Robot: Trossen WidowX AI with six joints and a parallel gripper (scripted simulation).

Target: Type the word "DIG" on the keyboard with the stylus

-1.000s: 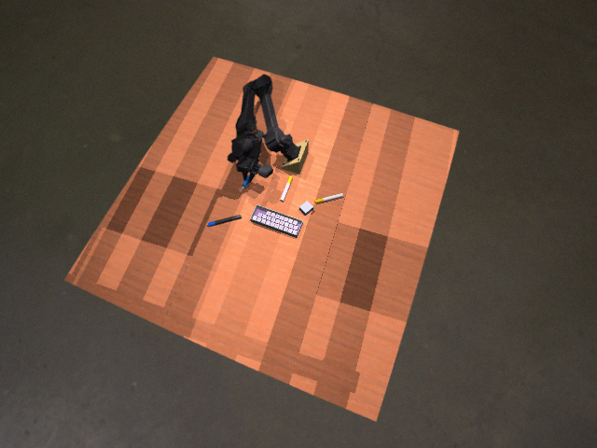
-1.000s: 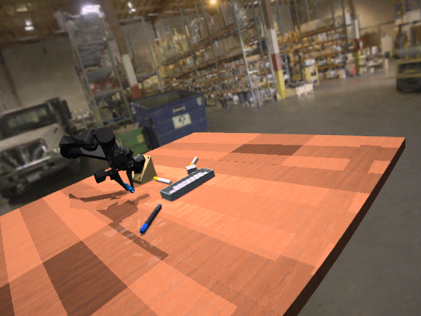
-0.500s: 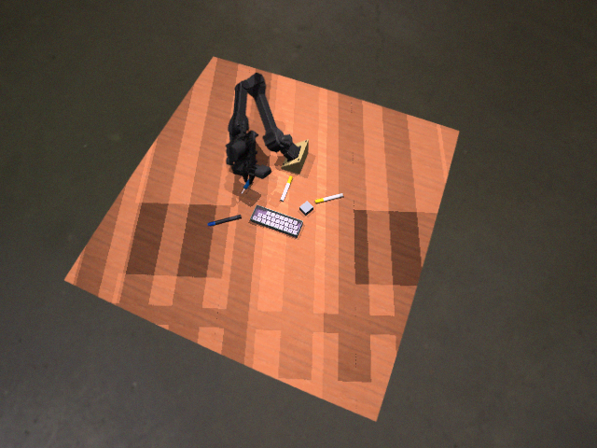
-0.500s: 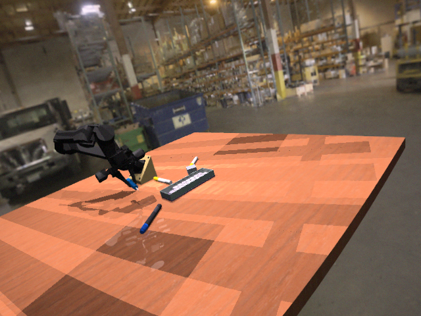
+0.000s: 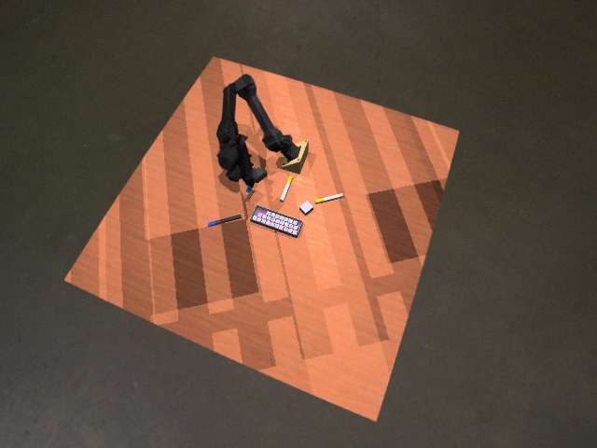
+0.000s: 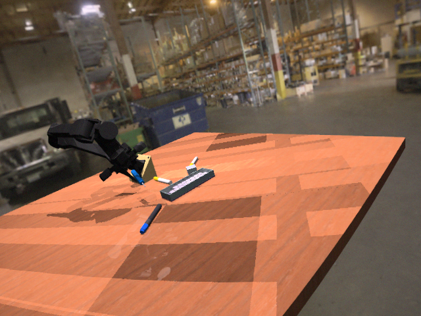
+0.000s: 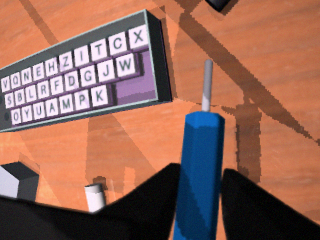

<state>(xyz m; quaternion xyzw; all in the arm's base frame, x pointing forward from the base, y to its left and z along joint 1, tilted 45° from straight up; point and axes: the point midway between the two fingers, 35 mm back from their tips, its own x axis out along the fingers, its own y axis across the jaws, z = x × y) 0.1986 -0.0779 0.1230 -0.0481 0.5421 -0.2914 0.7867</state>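
Right now my gripper tip is 90 mm short of the D key, 110 mm to the right of it and 70 mm above it. From my gripper tip the other things lie so: grey cube: 10 mm ahead, 240 mm to the left, 70 mm below; blue stylus: 10 mm ahead; black pen: 150 mm ahead, 100 mm to the right, 70 mm below.
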